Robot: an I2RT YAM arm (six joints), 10 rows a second.
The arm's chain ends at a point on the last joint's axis. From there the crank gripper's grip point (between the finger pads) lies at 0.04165 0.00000 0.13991 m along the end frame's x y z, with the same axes.
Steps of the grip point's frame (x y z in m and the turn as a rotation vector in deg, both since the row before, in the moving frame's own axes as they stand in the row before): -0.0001, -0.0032, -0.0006, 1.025, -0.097, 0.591; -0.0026, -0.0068, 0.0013, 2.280, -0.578, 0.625; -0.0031, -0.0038, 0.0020, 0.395, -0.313, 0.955; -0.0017, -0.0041, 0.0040, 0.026, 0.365, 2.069; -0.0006, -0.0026, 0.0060, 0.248, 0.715, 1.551; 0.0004, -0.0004, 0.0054, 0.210, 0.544, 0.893; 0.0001, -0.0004, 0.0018, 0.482, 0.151, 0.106
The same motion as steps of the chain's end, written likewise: 0.0001, -0.0011, -0.0007, 1.025, -0.097, 0.591; -0.0012, -0.0017, 0.0010, 2.280, -0.578, 0.625; -0.0023, -0.0035, 0.0018, 0.395, -0.313, 0.955; -0.0026, -0.0056, 0.0043, 0.026, 0.365, 2.069; -0.0023, -0.0031, 0.0065, 0.248, 0.715, 1.551; -0.0009, -0.0005, 0.0058, 0.210, 0.544, 0.893; -0.0003, 0.0007, 0.0019, 0.482, 0.151, 0.106
